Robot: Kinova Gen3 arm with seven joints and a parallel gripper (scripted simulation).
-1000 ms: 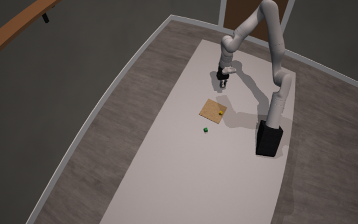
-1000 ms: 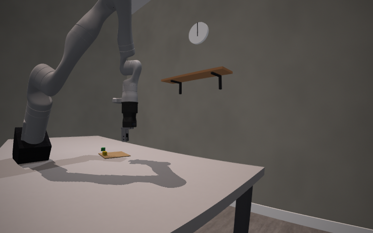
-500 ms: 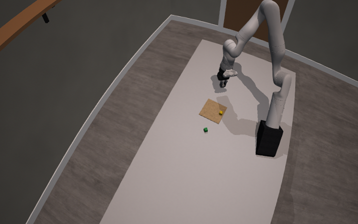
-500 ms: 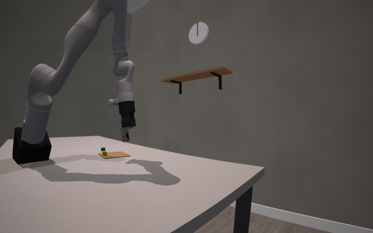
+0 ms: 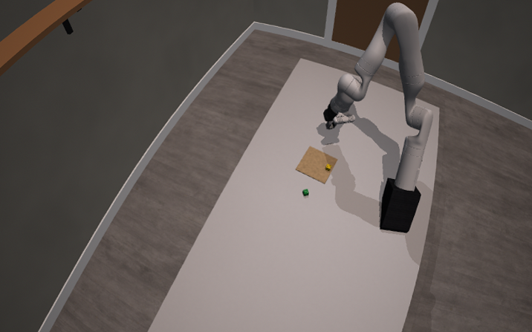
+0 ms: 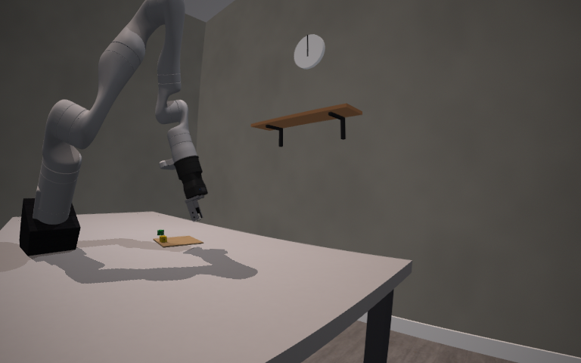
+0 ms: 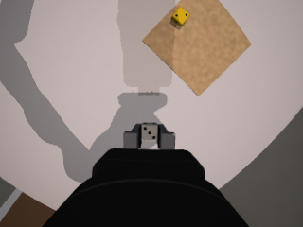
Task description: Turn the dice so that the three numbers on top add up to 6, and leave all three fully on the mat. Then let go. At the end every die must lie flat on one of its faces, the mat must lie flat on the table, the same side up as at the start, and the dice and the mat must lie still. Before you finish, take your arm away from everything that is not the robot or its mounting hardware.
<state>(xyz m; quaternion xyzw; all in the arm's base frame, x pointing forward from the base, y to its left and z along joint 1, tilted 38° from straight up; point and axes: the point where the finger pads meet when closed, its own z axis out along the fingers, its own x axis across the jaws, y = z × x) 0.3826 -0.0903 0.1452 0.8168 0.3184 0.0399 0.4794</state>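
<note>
Now: the yellow die 150 mm to the left of my hand, 100 mm below it and 50 mm behind it. From my hand the other things lie so: green die: 300 mm to the left, 100 mm below, 10 mm behind; tan mat: 140 mm to the left, 110 mm below; white die: 10 mm below.
</note>
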